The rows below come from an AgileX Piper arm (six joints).
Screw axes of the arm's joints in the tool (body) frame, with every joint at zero. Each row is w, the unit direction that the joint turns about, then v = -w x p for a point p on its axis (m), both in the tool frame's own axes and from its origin. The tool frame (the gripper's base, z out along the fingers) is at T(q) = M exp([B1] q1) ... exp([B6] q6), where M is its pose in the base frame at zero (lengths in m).
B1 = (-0.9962, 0, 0.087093, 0, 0.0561, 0)
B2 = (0, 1, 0, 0.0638, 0, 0.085)
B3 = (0, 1, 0, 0.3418, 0, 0.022)
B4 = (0, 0, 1, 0, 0, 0)
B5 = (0, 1, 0, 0.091, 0, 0)
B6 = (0, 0, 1, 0, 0, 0)
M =
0.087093 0 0.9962 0.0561
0 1 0 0
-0.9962 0 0.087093 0.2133
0 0 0 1
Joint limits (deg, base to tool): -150..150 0..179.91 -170..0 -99.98..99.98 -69.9..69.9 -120..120
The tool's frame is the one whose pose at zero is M.
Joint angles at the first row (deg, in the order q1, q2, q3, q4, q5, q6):
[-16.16, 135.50, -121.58, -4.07, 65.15, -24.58]
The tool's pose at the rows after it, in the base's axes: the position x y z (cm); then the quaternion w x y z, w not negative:
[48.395, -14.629, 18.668, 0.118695, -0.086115, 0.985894, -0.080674]
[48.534, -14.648, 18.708, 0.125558, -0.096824, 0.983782, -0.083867]
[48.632, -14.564, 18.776, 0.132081, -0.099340, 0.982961, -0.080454]
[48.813, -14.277, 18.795, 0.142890, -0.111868, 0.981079, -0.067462]
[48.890, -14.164, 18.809, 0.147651, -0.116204, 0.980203, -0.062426]
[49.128, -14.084, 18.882, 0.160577, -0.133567, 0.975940, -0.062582]
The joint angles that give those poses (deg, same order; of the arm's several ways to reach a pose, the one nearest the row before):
[-16.16, 135.79, -121.58, -4.07, 64.75, -24.92]
[-16.16, 135.79, -121.58, -3.95, 63.83, -26.18]
[-16.16, 135.73, -121.58, -3.21, 63.31, -26.70]
[-16.16, 135.74, -121.58, -0.92, 62.68, -28.88]
[-16.16, 135.73, -121.58, 0.00, 62.40, -29.68]
[-16.16, 135.73, -121.58, 1.03, 61.02, -32.09]

